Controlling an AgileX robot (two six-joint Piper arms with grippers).
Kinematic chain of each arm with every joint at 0, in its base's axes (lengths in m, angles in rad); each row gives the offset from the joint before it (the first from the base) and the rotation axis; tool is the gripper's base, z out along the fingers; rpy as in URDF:
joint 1: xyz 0 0 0.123 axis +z
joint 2: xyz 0 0 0 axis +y
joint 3: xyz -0.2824 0 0.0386 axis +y
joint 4: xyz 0.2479 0 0.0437 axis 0.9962 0 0.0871
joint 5: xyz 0 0 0 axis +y
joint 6: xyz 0.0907 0 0.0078 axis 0.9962 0 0.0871
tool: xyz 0 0 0 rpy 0 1.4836 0
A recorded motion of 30 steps. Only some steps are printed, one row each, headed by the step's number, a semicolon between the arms.
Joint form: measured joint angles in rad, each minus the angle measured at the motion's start. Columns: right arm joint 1, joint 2, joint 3, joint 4, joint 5, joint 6; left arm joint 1, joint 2, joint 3, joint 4, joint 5, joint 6.
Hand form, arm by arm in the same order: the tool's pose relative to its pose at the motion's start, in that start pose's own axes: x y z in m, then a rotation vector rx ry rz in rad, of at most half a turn. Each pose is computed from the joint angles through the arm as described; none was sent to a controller.
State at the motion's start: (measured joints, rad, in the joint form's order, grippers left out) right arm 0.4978 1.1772 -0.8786 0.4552 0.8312 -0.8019; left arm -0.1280 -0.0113 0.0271 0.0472 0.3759 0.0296
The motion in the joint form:
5: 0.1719 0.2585 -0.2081 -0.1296 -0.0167 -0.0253; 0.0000 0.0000 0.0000 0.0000 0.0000 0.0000
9: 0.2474 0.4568 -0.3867 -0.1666 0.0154 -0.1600; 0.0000 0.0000 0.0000 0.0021 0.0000 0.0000
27: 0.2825 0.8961 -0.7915 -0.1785 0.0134 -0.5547; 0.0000 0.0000 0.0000 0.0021 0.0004 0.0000
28: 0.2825 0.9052 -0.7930 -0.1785 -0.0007 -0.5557; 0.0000 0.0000 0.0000 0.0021 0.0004 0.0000
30: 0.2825 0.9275 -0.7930 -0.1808 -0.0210 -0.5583; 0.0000 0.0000 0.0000 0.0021 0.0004 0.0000
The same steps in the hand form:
5: -0.0526 0.0020 0.0508 -0.0461 0.0876 -0.2400; 0.0000 0.0000 0.0000 0.0000 0.0000 0.0000
9: -0.0871 0.0051 0.0944 -0.1075 0.1347 -0.4585; 0.0000 0.0001 0.0000 -0.0008 0.0000 0.0020
27: -0.1345 -0.0148 0.2080 -0.1693 0.1380 -0.8826; 0.0000 0.0001 0.0000 -0.0008 0.0004 0.0020
28: -0.1341 -0.0156 0.2118 -0.1628 0.1348 -0.8824; 0.0000 0.0001 0.0000 -0.0008 0.0004 0.0020
30: -0.1308 -0.0170 0.2213 -0.1601 0.1404 -0.8827; 0.0000 0.0001 0.0000 -0.0008 0.0004 0.0020

